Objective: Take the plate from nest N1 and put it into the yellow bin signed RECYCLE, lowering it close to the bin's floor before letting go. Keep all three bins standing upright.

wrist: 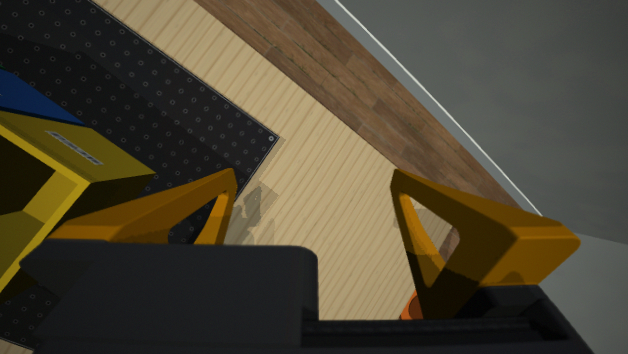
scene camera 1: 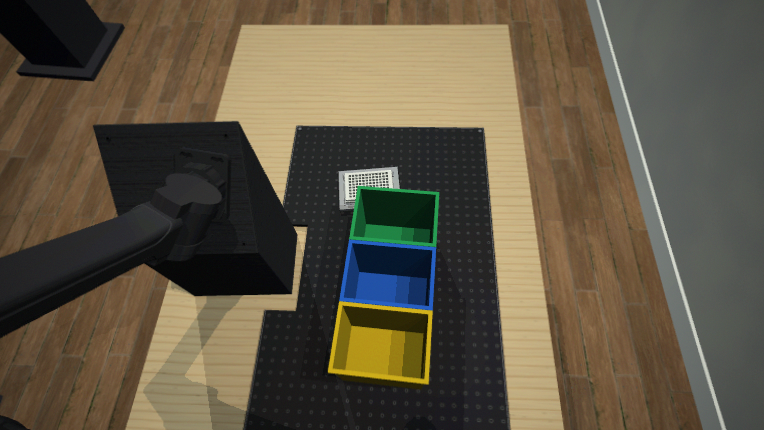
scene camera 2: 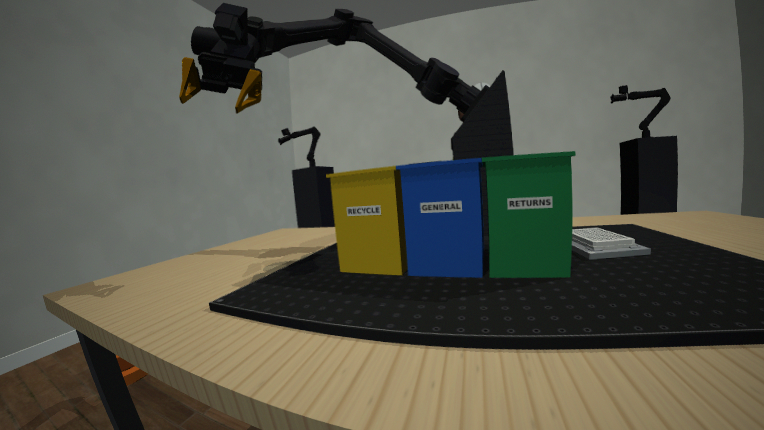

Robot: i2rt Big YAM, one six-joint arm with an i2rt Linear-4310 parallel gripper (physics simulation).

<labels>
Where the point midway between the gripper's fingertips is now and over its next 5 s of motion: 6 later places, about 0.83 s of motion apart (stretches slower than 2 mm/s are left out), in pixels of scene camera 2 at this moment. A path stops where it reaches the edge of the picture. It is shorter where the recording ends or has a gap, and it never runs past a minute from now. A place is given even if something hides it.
My gripper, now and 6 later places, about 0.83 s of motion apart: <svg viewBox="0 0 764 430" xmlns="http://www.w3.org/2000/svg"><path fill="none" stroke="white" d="M208 105L222 112L232 117L284 111L316 133L483 110L602 122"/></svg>
</labels>
